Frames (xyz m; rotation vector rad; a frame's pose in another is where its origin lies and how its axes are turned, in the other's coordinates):
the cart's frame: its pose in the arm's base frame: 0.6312 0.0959 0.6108 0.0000 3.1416 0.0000
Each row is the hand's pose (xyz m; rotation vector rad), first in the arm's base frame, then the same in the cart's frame.
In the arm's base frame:
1: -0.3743 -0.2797 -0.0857 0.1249 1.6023 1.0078
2: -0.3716 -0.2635 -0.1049 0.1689 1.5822 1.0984
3: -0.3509 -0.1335 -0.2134 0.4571 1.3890 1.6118
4: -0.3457 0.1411 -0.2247 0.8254 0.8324 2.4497
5: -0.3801 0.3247 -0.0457 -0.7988 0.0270 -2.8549
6: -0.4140 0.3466 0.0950 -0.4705 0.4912 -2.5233
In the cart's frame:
1: 1.0055 -0.3756 0.6965 -0.9667 -1.3054 0.1198
2: 1.0028 -0.3594 0.7157 -1.0524 -1.2784 0.1618
3: 0.9821 -0.2294 0.8242 -1.5428 -1.0916 0.4375
4: 0.9769 0.0452 0.8355 -2.3409 -0.5611 0.7887
5: 1.0113 0.2288 0.6565 2.9962 -0.2760 -0.8383
6: 1.0452 0.2507 0.5158 2.6317 -0.7371 -0.4907

